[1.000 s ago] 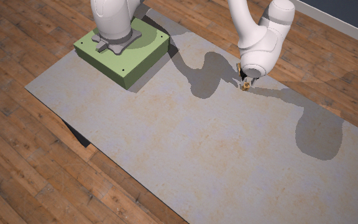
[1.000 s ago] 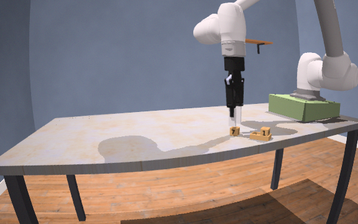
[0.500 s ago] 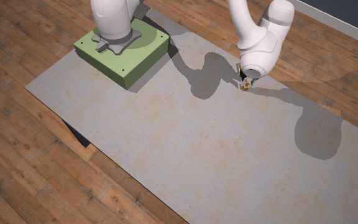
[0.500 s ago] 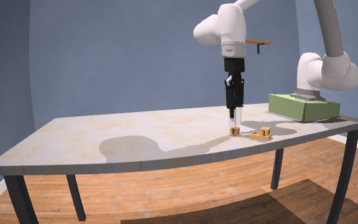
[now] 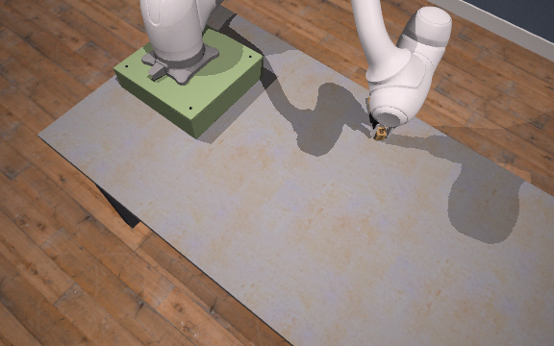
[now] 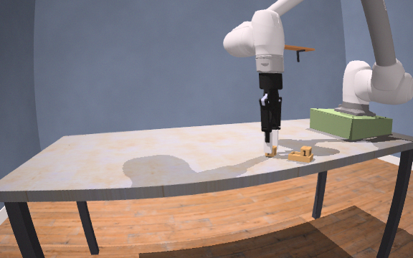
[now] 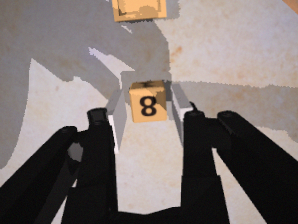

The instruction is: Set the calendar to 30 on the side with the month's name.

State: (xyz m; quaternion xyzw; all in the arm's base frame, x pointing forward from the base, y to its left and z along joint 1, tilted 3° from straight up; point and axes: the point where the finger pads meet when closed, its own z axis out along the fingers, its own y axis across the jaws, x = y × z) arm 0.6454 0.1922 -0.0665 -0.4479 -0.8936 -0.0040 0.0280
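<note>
Now: hand 30 mm above the wooden cube. Also, from my hand: wooden calendar tray: 60 mm behind, 90 mm to the left, 40 mm below.
</note>
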